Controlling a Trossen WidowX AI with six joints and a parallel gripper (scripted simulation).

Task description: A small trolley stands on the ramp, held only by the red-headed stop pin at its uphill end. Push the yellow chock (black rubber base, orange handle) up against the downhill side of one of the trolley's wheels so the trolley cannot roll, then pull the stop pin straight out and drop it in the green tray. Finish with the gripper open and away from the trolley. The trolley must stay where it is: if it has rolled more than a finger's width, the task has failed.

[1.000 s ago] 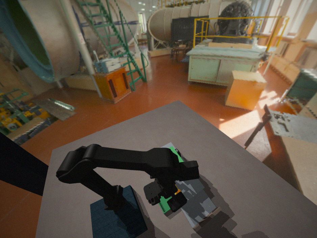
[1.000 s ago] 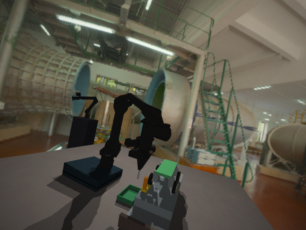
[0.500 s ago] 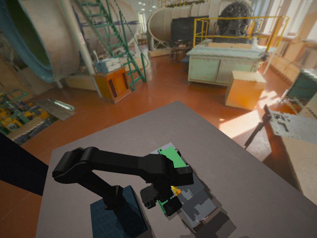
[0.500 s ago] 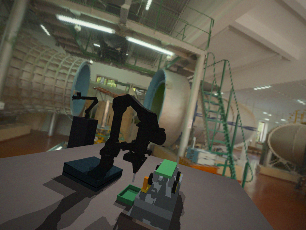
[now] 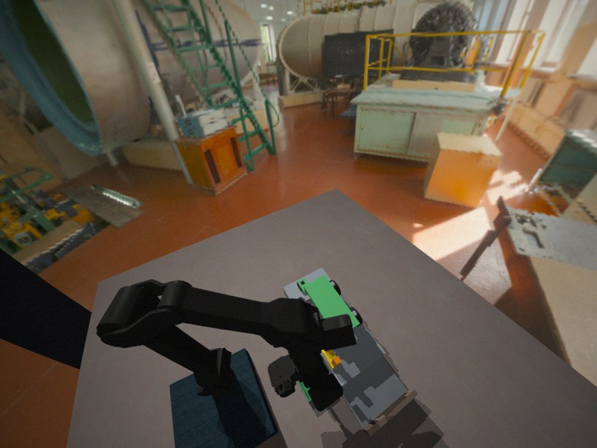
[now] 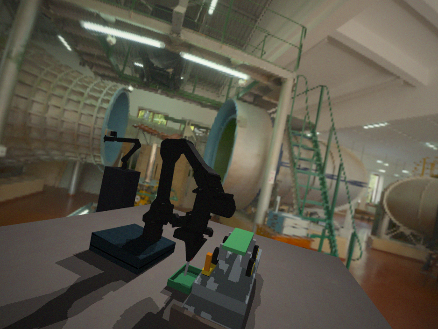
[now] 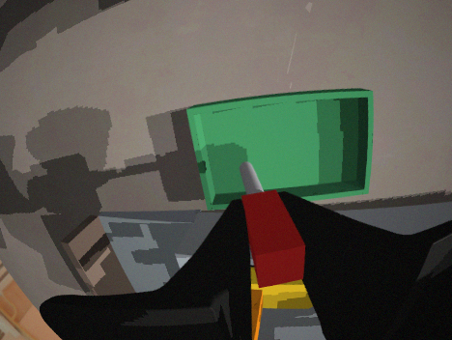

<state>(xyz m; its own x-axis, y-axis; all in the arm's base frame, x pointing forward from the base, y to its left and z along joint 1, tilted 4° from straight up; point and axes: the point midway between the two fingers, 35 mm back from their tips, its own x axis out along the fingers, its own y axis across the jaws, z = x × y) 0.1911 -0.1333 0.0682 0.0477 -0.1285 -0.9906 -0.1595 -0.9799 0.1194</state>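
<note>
Right now my gripper tip is 2 cm to the right of the green tray and 8 cm above it. Also, from my gripper tip: grey ramp (14 cm ahead, 8 cm to the left, 3 cm below); then red-headed stop pin (right at my gripper tip); then yellow chock (6 cm ahead, 1 cm above).
</note>
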